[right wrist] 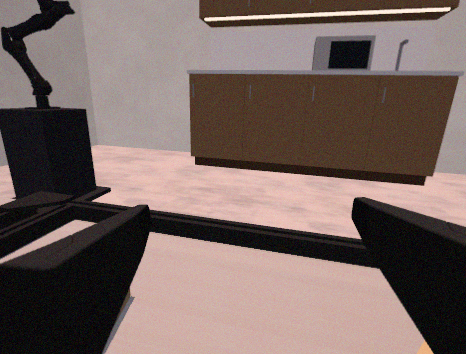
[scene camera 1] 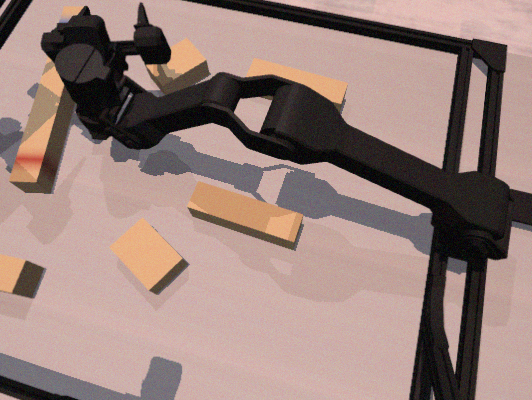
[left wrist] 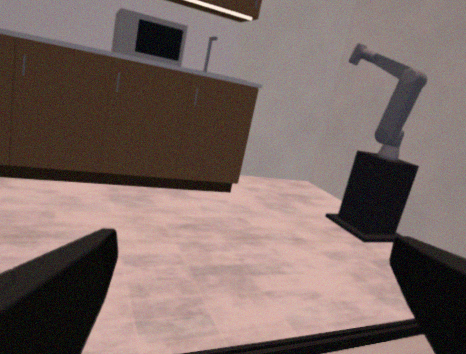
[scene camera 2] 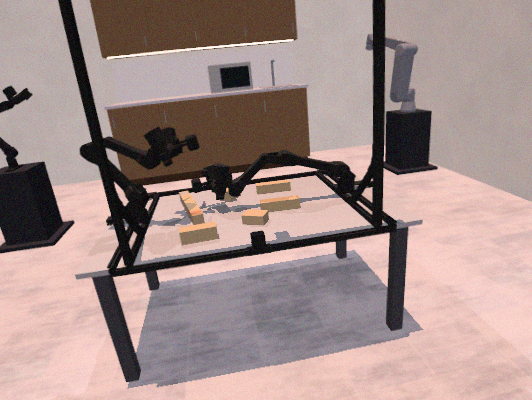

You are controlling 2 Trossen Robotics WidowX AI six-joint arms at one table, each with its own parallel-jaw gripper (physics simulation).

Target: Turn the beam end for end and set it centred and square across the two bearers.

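Where they show: left gripper, fingertip midpoint: (left wrist: pixel 257 246) (scene camera 2: pixel 185 141); right gripper, fingertip midpoint: (right wrist: pixel 251 210) (scene camera 1: pixel 114 5); left arm's base at its link origin: (scene camera 2: pixel 139 220); right arm's base at its link origin: (scene camera 1: pixel 462 239) (scene camera 2: pixel 346 190).
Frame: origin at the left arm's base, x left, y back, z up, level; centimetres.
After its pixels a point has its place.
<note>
The long beam (scene camera 1: pixel 47 117) @(y -23.6, x 1.9, z 2.5 cm) (scene camera 2: pixel 190 205) @(y -21.8, x 3.0, z 2.5 cm) lies flat at the left of both scene views, with a red band near its near end; its far part is partly hidden by my right arm in scene camera 1. Two parallel shorter bars, which look like the bearers, lie apart: the farther bar (scene camera 1: pixel 305 80) @(y -62.7, x 19.8, z 2.5 cm) (scene camera 2: pixel 273 187) @(y -60.9, x 17.2, z 0.7 cm) and the nearer bar (scene camera 1: pixel 245 215) @(y -60.0, x -5.8, z 2.5 cm) (scene camera 2: pixel 280 203) @(y -59.5, x -7.3, z 1.3 cm). My right gripper (scene camera 1: pixel 114 9) @(y -30.2, x 20.8, z 9.6 cm) (right wrist: pixel 251 210) @(y -30.2, x 20.8, z 9.6 cm) is open and empty above the table, beside the beam's far part. My left gripper (scene camera 2: pixel 182 146) @(y -23.2, x 13.6, z 28.7 cm) (left wrist: pixel 257 246) @(y -23.2, x 13.6, z 28.7 cm) is open and empty, raised high at the left, pointing over the table's far edge.
A block (scene camera 1: pixel 182 62) @(y -41.0, x 18.5, z 1.9 cm) lies by my right gripper. Another block (scene camera 1: pixel 147 252) @(y -48.0, x -14.7, z 1.9 cm) (scene camera 2: pixel 255 216) @(y -47.5, x -18.0, z 1.6 cm) lies nearer the front. A further block (scene camera 1: pixel 12 272) @(y -31.1, x -22.7, z 3.1 cm) (scene camera 2: pixel 199 233) @(y -26.0, x -25.7, z 1.5 cm) lies past the beam's near end. A black frame (scene camera 1: pixel 350 25) @(y -67.4, x 36.0, z -0.1 cm) (scene camera 2: pixel 300 237) edges the table. My right arm spans over the farther bar.
</note>
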